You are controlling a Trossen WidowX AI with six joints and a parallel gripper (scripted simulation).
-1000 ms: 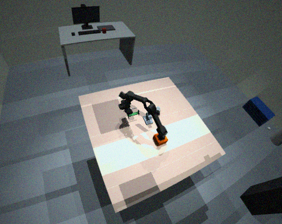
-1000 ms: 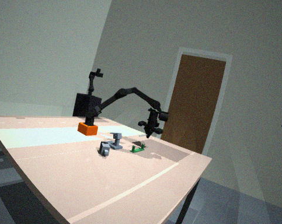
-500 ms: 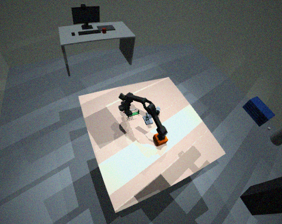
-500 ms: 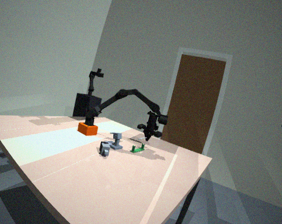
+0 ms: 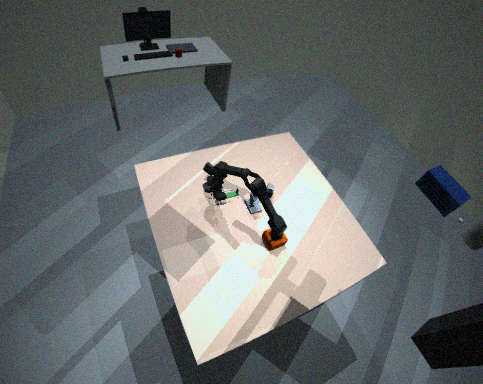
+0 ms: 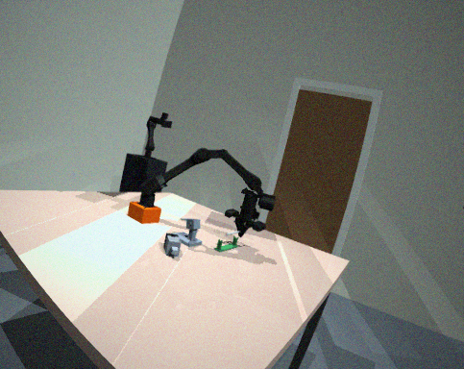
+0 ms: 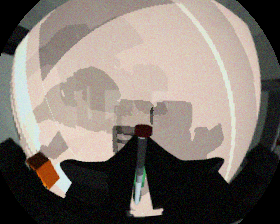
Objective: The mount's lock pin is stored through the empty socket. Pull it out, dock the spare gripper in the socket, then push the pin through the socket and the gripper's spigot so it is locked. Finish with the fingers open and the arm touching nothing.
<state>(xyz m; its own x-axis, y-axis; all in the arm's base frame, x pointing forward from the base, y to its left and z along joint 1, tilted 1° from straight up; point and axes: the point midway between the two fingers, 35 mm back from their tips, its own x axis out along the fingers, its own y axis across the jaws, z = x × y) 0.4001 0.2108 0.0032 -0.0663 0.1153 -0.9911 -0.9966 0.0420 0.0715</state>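
The green cradle lies 100 mm to the right of my gripper tip and 10 mm below it. The rest, counted from my gripper tip: mount: 120 mm behind, 220 mm to the right, 10 mm above; spare gripper: 70 mm behind, 380 mm to the right, 10 mm below.
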